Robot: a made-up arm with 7 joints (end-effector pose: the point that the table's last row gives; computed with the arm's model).
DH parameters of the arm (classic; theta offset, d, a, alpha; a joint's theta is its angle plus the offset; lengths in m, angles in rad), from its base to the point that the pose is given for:
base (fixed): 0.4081 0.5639 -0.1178 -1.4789
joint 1: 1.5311 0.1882 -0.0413 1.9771
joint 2: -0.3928 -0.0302 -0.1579 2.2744
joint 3: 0 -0.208 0.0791 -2.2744
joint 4: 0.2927 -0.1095 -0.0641 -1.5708
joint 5: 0 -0.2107 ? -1.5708
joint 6: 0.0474 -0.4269 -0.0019 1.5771
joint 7: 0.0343 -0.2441 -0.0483 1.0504
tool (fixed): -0.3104 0.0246 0 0
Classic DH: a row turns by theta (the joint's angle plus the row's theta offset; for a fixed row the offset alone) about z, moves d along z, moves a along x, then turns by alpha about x.
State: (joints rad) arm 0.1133 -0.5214 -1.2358 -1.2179 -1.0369 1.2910 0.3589
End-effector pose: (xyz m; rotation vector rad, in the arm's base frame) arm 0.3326 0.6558 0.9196 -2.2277 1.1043 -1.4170
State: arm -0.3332 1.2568 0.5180 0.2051 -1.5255 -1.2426 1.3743
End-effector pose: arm -0.2066 -0.4929 0.6724 -0.5059 -0.4457 0.8047
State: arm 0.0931 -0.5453 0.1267 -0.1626 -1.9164 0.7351 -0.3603
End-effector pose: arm -0.5726 0.2875 1.0638 -1.0507 -1.0216 -0.9088
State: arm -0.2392 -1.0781 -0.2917 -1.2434 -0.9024 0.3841 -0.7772
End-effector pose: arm 0.0381 0.8703 0.6469 -2.8105 -0.5378 -0.5772
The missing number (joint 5, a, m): -0.0683
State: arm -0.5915 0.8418 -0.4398 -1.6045 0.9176 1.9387 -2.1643
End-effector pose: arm 0.1234 0.0934 0.9086 -2.2685 -0.5418 1.1218
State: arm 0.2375 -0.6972 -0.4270 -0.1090 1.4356 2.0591 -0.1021
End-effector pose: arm -0.1105 0.0131 0.2037 1.8087 -0.9010 -0.5428
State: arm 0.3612 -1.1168 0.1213 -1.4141 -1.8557 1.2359 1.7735
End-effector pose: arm -0.7309 0.6020 0.3523 -1.7452 -0.2013 -1.4072
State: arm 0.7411 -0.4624 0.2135 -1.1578 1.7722 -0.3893 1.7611
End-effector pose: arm 0.0146 0.0963 1.0462 -1.5698 -1.4658 1.2314
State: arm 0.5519 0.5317 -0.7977 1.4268 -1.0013 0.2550 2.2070
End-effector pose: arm -0.6029 0.2119 0.3125 -1.7566 -0.9778 -2.1800
